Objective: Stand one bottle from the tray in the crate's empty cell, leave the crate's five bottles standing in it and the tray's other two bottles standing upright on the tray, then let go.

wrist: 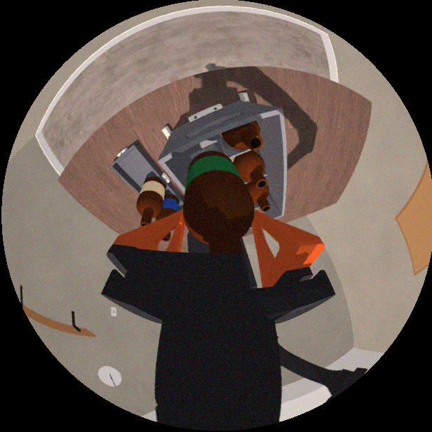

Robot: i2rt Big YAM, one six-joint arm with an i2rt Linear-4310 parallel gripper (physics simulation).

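My gripper (218, 214) is shut on a brown bottle with a green band (214, 169); the bottle is in front of the crate's near left part and hides it. The grey crate (284, 165) stands behind. Three brown bottles show along its right side: one at the back (240, 135), one in the middle (248, 166) and one nearer (258, 192). A cell at its back left shows no bottle. The grey tray (134, 167) lies left of the crate. A cream-banded bottle (151, 192) and a blue-banded bottle (170, 204) stand at its near end, the latter partly hidden by my left finger.
The wooden table (345, 145) carries the crate and tray. The tray lies close to the crate's left side. The crate's walls and handle side (205, 113) rise behind the held bottle. The arm's shadow falls on the table behind and right of the crate.
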